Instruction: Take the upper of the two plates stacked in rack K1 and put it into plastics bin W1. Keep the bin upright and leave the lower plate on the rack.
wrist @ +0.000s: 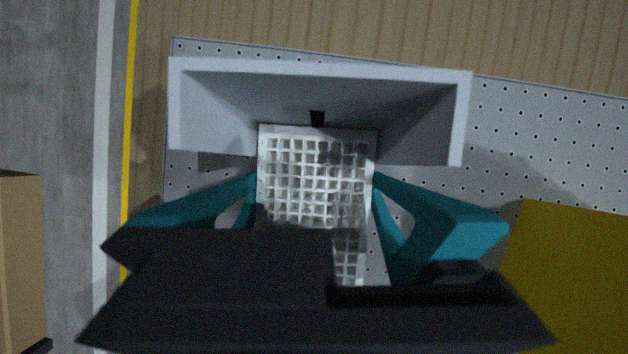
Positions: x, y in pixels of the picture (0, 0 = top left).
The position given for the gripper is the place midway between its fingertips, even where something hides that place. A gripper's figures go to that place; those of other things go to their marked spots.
Labels:
The gripper [314, 176] is 0.13 m from the lens. A yellow plastics bin [559, 258]: 0.31 m from the lens.

